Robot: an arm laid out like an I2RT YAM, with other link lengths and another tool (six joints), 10 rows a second.
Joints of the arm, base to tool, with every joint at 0 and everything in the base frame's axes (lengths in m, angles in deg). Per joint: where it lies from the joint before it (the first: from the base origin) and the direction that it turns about. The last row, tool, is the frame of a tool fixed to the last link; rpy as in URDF.
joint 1: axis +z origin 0 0 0.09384
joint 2: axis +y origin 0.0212 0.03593 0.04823
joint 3: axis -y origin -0.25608 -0.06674 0
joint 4: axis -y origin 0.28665 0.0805 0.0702
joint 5: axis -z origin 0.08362 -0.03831 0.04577
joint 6: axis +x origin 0.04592 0 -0.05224
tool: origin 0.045 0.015 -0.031 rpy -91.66 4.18 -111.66
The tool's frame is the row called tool.
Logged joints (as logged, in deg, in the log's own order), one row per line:
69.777 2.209 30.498 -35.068 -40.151 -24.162
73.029 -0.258 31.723 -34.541 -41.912 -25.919
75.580 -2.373 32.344 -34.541 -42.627 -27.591
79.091 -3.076 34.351 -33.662 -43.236 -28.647
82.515 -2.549 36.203 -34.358 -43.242 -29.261
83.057 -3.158 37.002 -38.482 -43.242 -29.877
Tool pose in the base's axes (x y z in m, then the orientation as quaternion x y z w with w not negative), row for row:
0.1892 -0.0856 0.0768 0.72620 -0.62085 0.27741 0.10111
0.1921 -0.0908 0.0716 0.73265 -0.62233 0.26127 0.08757
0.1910 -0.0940 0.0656 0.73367 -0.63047 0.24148 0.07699
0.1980 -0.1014 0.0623 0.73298 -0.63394 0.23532 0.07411
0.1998 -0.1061 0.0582 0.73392 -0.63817 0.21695 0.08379
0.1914 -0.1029 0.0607 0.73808 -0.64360 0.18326 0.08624
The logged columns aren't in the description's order. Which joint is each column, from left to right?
Columns, left to right: joint 2, joint 5, joint 3, joint 4, joint 6, joint 1.
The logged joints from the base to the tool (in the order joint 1, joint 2, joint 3, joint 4, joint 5, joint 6), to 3 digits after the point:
-24.162 69.777 30.498 -35.068 2.209 -40.151
-25.919 73.029 31.723 -34.541 -0.258 -41.912
-27.591 75.580 32.344 -34.541 -2.373 -42.627
-28.647 79.091 34.351 -33.662 -3.076 -43.236
-29.261 82.515 36.203 -34.358 -2.549 -43.242
-29.877 83.057 37.002 -38.482 -3.158 -43.242

